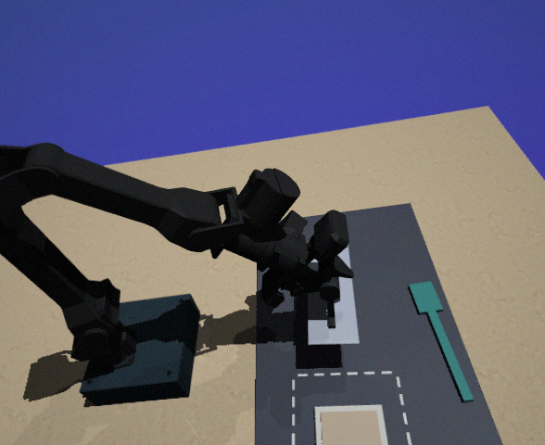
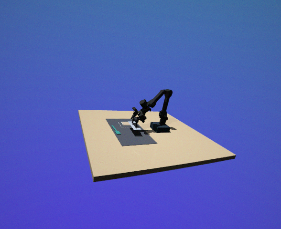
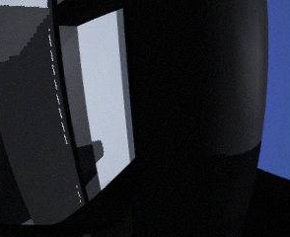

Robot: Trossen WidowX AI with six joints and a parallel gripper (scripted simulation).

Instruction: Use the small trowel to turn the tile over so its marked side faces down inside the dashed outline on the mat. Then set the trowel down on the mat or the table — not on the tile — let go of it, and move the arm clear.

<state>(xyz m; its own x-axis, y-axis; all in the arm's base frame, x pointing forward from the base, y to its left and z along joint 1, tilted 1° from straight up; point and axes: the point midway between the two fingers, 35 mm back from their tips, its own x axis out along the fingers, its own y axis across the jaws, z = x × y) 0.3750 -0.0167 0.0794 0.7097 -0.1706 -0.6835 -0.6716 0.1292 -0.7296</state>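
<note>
Now: gripper tip 140 mm short of the teal trowel, 120 mm above it and 40 mm to the left of it. Also, from my gripper tip: tile: 190 mm to the right, 120 mm below, 60 mm behind; dark mat: 140 mm below, 40 mm to the right.
</note>
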